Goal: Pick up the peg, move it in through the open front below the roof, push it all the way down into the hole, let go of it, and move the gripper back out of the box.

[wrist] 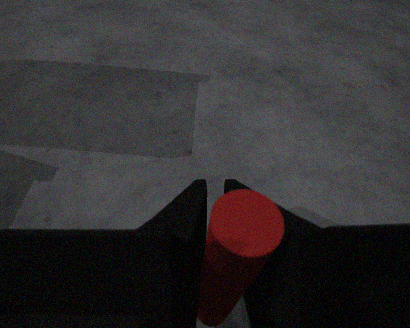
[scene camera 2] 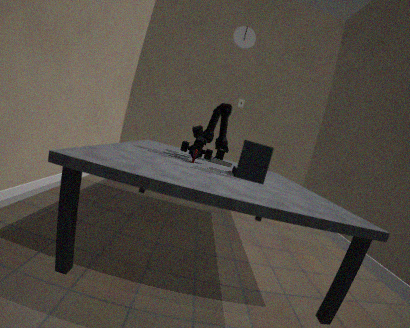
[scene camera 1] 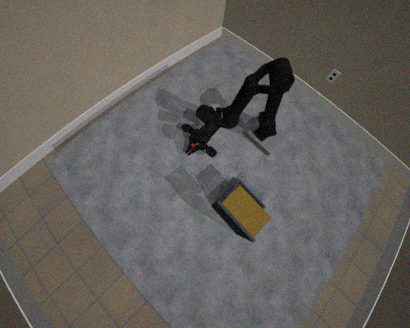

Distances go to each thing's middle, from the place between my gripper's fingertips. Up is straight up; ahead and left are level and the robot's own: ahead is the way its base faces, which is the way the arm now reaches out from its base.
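The box (scene camera 1: 235, 225) has my hand 4 cm past it, 32 cm to the right of it and 7 cm below it. As for the yellow roof (scene camera 1: 243, 207), it is 16 cm above my hand, 32 cm to the left of it and 1 cm behind it.
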